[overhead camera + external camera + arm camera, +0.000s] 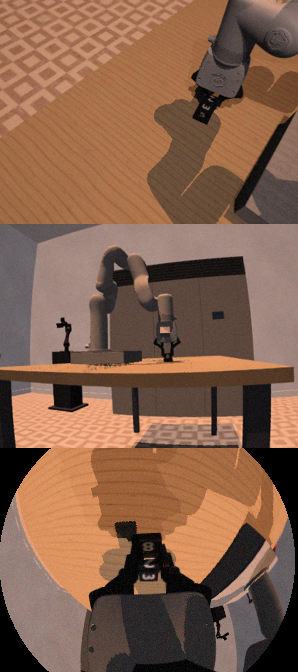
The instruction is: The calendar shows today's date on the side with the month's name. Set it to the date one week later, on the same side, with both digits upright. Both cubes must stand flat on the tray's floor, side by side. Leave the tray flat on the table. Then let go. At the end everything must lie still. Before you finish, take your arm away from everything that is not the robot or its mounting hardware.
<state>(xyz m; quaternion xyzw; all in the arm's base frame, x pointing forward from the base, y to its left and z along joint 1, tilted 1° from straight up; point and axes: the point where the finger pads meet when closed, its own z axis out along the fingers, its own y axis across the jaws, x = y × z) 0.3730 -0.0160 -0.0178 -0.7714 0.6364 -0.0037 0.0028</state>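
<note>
The black digit cube is 20 mm below my hand. The rest, counted from my hand: black cube: 30 mm to the left, 20 mm below.
</note>
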